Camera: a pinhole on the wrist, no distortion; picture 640 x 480 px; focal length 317.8 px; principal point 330.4 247.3 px. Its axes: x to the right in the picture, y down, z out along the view. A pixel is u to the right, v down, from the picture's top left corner.
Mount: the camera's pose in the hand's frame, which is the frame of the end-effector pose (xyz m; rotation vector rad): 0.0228 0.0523 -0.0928 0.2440 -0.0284 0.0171
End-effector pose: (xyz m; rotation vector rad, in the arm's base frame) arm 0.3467 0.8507 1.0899 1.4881 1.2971 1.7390
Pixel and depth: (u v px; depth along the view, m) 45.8 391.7 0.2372
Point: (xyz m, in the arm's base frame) 0.5676 0.6955 1.0763
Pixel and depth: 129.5 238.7 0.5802
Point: 0.8515 0.7446 0.8047
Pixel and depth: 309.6 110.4 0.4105
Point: 0.5527 1.0200 0.8765
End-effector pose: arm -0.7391 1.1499 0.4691 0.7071 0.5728 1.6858
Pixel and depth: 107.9 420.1 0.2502
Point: -0.6695 0.9665 0.6531
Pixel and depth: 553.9 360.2 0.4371
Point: -0.5867 1.4374 0.8522
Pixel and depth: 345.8 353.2 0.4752
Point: -0.5145 1.1613 0.8218
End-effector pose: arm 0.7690 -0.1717 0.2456 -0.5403 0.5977 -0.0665
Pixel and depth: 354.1 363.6 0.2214
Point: 0.8665 -0.0458 0.2885
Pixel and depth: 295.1 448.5 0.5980
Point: 1.0061 0.3460 0.5420
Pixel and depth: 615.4 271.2 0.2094
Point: 1.0029 -0.1428 0.2128
